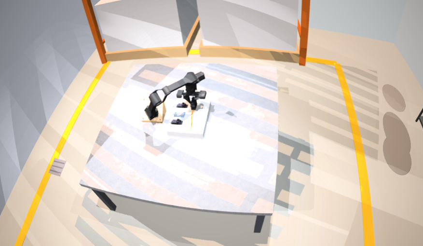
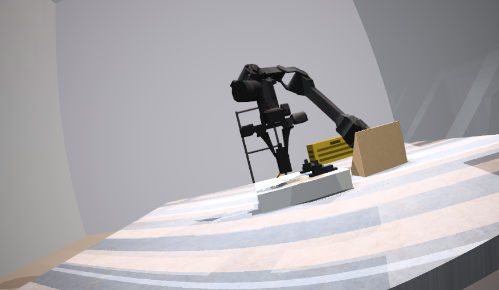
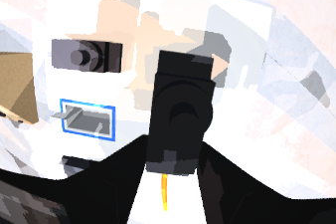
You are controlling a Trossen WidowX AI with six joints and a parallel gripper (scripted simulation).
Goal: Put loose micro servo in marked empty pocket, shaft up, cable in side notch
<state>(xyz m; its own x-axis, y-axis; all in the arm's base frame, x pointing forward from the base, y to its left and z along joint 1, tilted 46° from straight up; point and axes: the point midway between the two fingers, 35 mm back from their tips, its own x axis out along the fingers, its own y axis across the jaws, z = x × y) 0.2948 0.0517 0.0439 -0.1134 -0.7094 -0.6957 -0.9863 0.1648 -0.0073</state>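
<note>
Now: the white deck block 10 cm below my gripper tip, 3 cm to the right of it and 1 cm ahead of it.
</note>
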